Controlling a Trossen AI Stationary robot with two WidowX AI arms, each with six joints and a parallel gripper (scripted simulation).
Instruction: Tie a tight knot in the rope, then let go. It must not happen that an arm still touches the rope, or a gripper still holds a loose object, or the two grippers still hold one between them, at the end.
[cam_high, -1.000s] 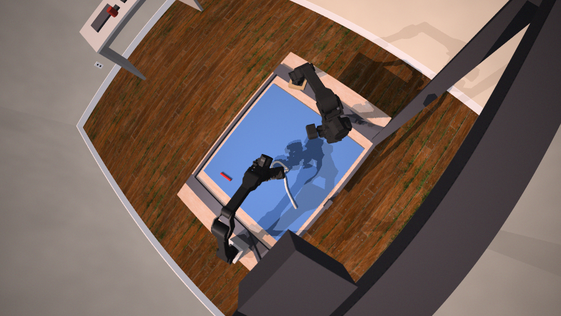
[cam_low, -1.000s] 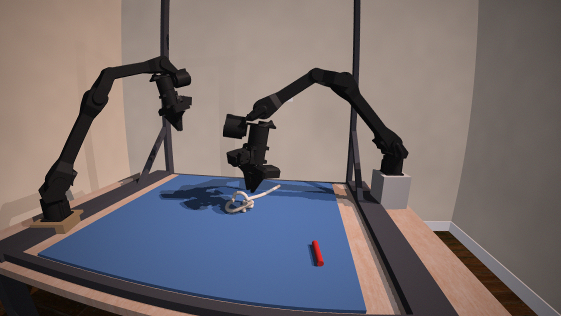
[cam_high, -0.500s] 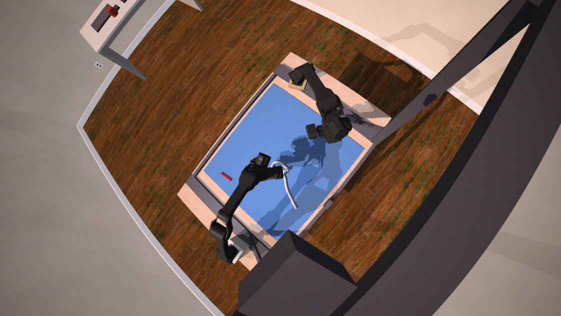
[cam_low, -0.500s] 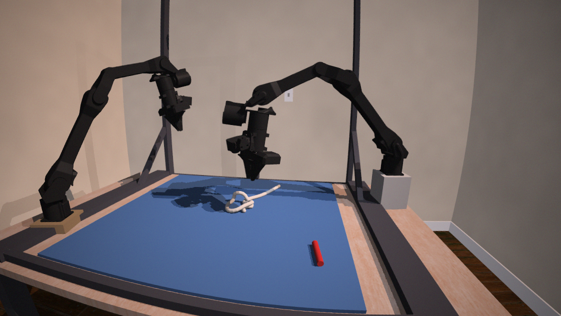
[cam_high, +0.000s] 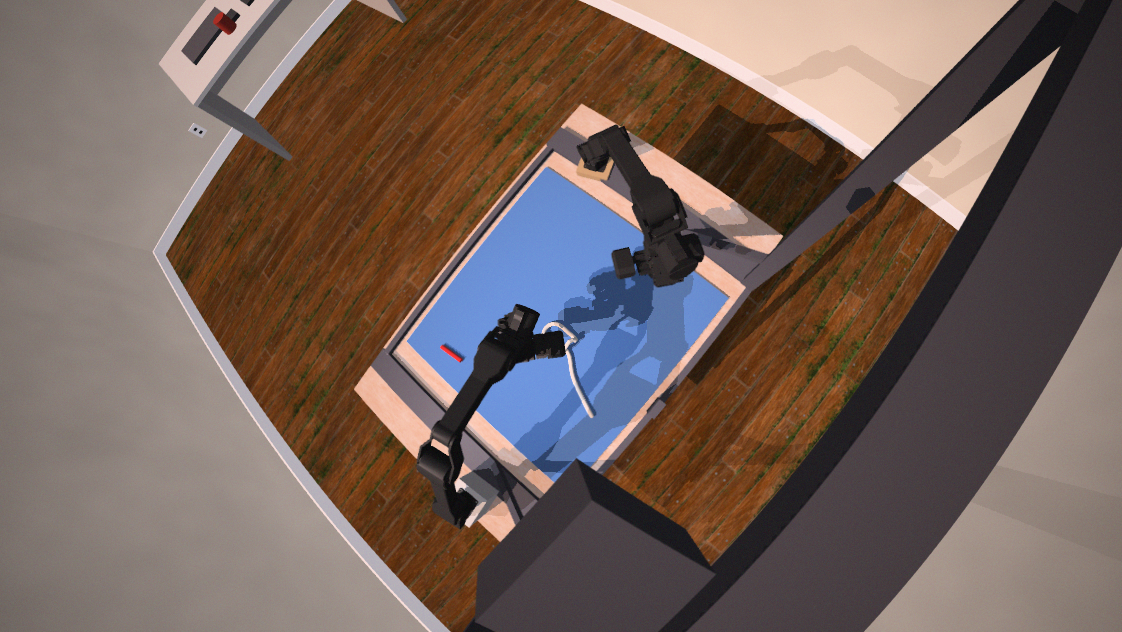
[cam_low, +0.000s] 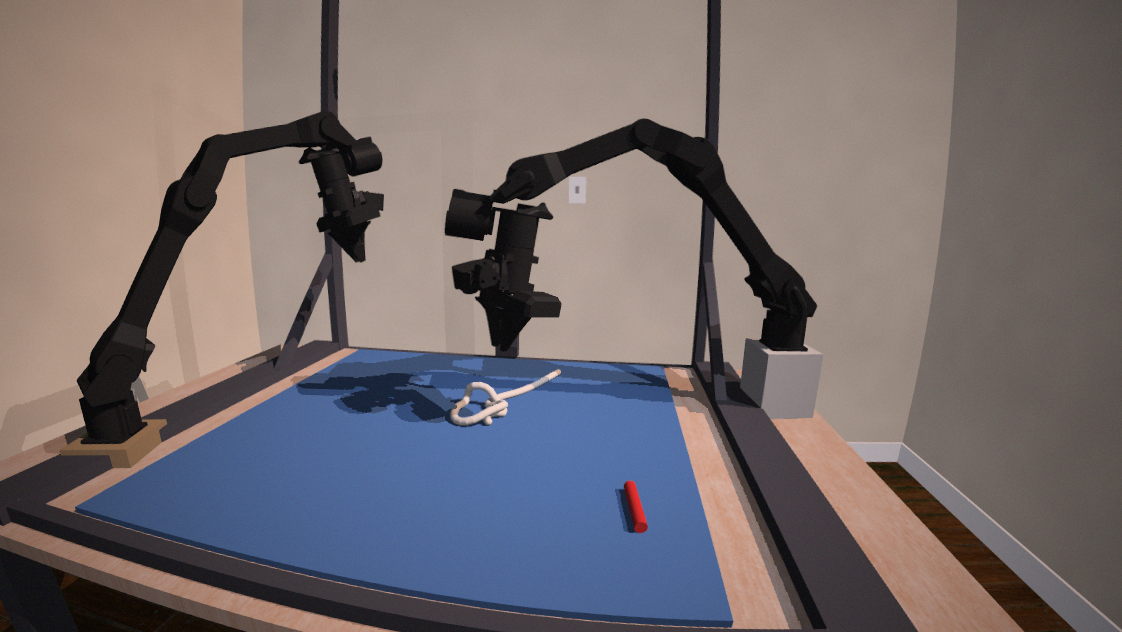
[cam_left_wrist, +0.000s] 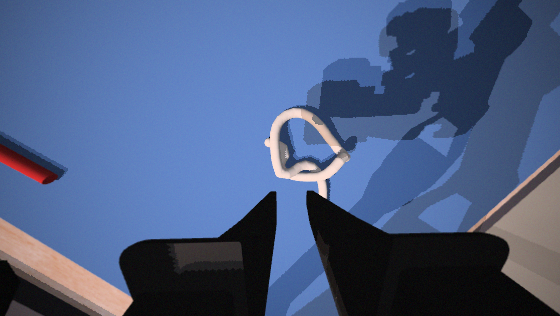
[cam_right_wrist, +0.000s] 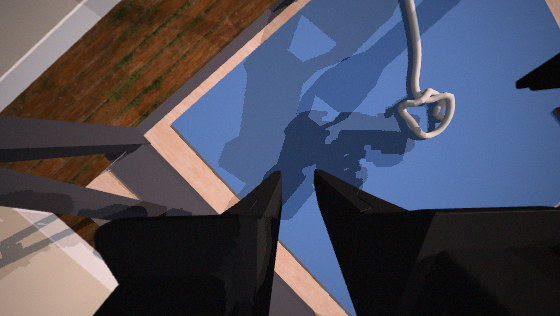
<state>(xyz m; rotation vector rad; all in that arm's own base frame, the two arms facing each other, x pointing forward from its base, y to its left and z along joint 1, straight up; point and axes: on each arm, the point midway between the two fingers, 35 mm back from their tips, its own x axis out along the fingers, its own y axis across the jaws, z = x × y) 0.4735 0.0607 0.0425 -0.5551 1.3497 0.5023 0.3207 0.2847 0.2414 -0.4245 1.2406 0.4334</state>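
Now: left hand 15 cm above the blue mat and 8 cm to the left of it. Also, from my left hand: red cylinder (27 cm ahead, 14 cm below, 11 cm to the left).
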